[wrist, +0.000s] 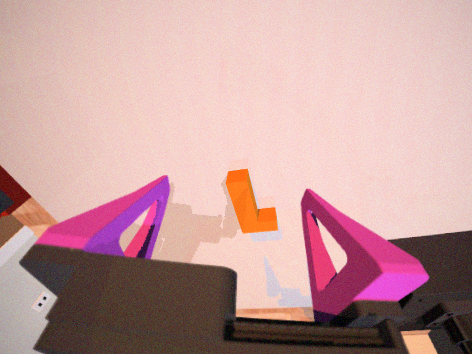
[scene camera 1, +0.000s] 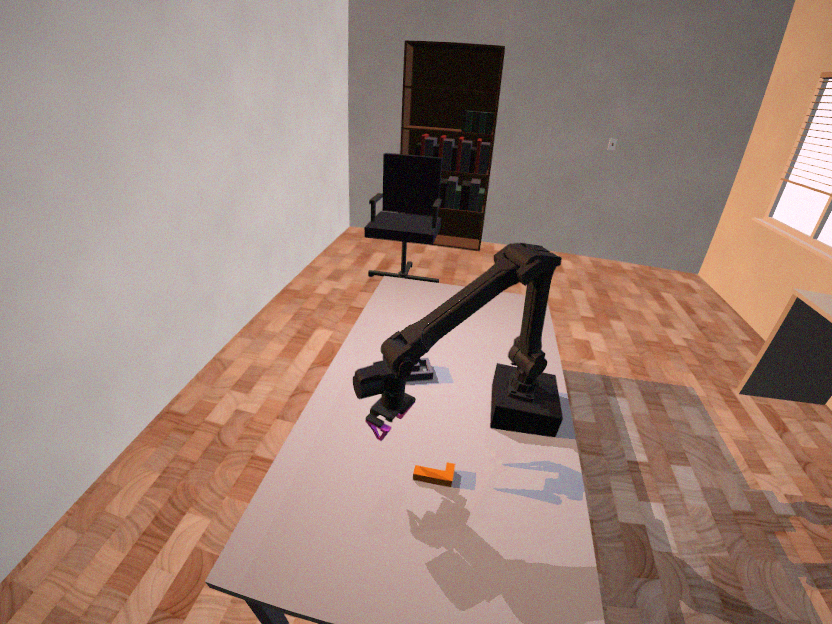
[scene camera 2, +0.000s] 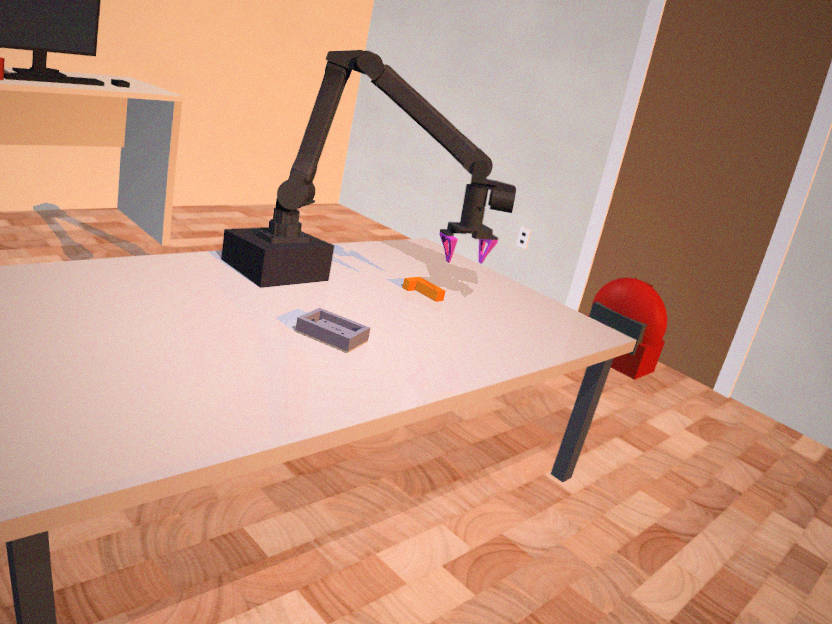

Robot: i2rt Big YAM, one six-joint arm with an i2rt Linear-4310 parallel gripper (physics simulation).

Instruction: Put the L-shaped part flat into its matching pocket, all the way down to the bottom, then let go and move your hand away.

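Seen in the pictures: gripper, fingertip midpoint: [wrist: 236,188] [scene camera 1: 389,428] [scene camera 2: 464,262]; arm's base, origin of the base link: [wrist: 465,308] [scene camera 1: 520,387] [scene camera 2: 283,239].
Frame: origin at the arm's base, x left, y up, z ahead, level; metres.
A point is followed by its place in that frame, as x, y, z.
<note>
The orange L-shaped part [scene camera 1: 433,475] {0.371, -0.068, 0.206} [scene camera 2: 426,289] {0.350, -0.079, 0.219} [wrist: 243,207] {0.364, -0.068, 0.213} lies flat on the table. In the wrist view its long leg points up and its short foot points right. The grey block with the pocket [scene camera 1: 423,376] {-0.040, -0.077, 0.345} [scene camera 2: 323,333] {-0.104, -0.075, 0.418} stands apart from the part, partly hidden by the arm in scene camera 1; it does not show in the wrist view. Its pocket is open at the top, and its exact outline is hard to make out. My gripper [scene camera 1: 391,427] {0.345, 0.049, 0.345} [scene camera 2: 465,261] {0.345, 0.049, 0.345} [wrist: 236,188] {0.345, 0.049, 0.345} is open and empty, pointing down above the table, with the part below it.
The arm's black base [scene camera 1: 525,406] {0.085, -0.001, -0.020} [scene camera 2: 276,258] {-0.065, -0.020, 0.091} stands on the table [scene camera 1: 302,503] {0.555, -0.098, 0.517} [scene camera 2: 168,389] {-0.484, -0.098, 0.519} near one long edge. In scene camera 2 the block lies between the base and the front edge. A black chair [scene camera 1: 411,194] stands beyond the table's far end in scene camera 1.
</note>
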